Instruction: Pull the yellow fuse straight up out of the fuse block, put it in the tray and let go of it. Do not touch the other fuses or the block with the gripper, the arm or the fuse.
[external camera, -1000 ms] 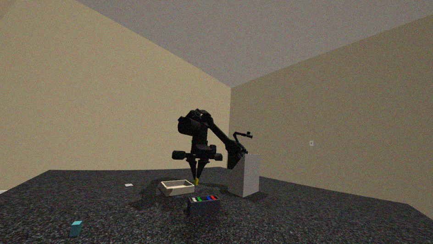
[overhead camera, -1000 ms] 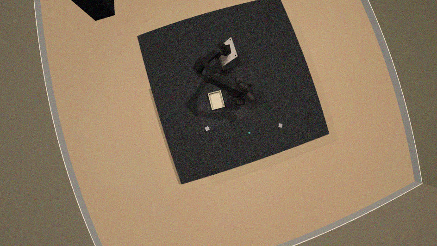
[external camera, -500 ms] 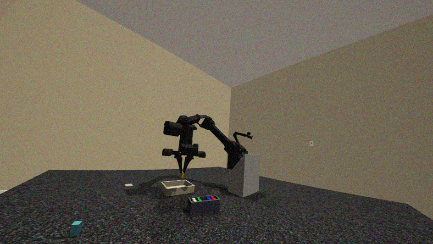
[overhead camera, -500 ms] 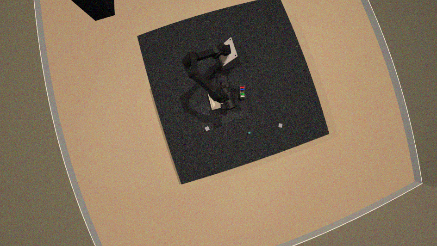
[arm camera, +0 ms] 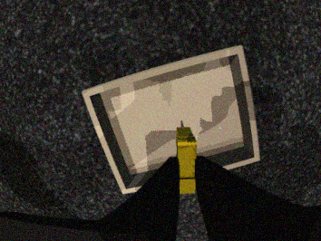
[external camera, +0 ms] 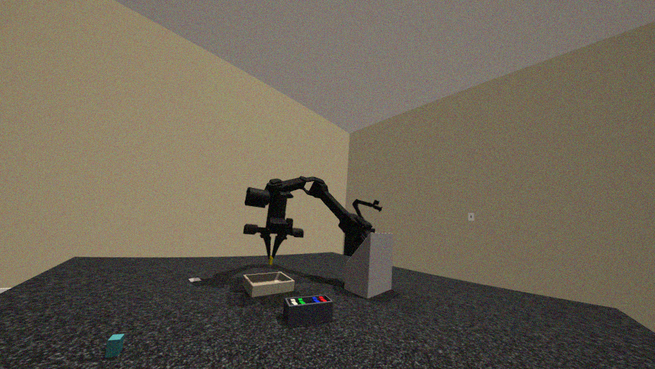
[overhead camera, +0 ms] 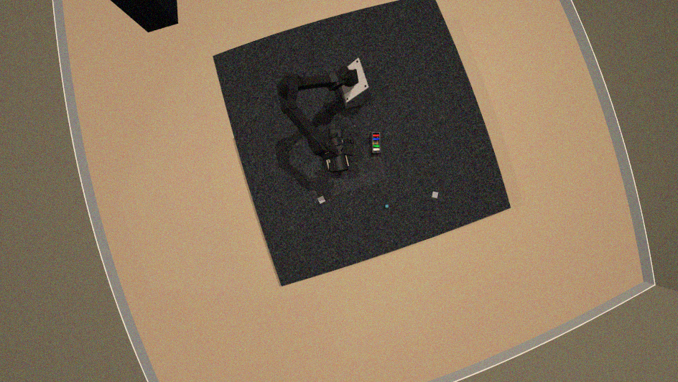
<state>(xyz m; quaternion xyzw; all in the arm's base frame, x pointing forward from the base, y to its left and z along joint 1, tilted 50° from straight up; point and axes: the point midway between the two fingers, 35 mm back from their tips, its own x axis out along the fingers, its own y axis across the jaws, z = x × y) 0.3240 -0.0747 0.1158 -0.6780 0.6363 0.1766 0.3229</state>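
Right now the yellow fuse is 10 mm below my gripper tip. The rest, counted from my gripper tip: white fuse: 200 mm to the left, 70 mm below, 10 mm ahead; then green fuse: 200 mm to the left, 70 mm below, 10 mm behind; then cream tray: 90 mm below.
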